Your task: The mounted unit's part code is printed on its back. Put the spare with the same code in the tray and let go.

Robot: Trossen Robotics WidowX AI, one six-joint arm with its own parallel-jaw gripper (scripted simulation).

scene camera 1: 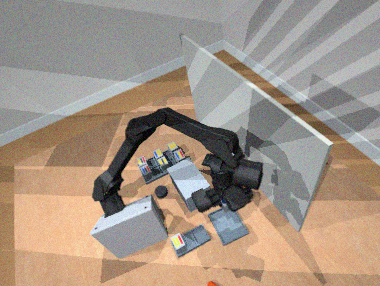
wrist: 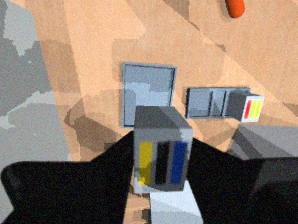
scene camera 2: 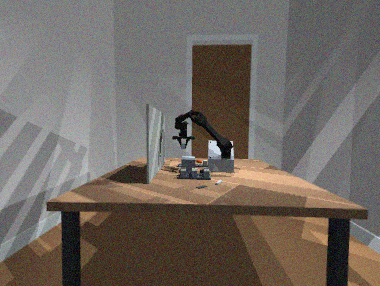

Path:
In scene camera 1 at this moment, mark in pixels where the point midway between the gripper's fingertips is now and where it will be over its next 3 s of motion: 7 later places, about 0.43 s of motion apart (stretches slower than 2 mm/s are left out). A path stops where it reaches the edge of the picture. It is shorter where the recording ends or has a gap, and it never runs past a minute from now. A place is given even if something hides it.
My gripper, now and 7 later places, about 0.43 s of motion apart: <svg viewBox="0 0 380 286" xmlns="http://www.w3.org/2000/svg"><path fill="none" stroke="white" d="M225 203L227 205L227 207L228 209L228 211L229 212L229 214L229 215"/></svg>

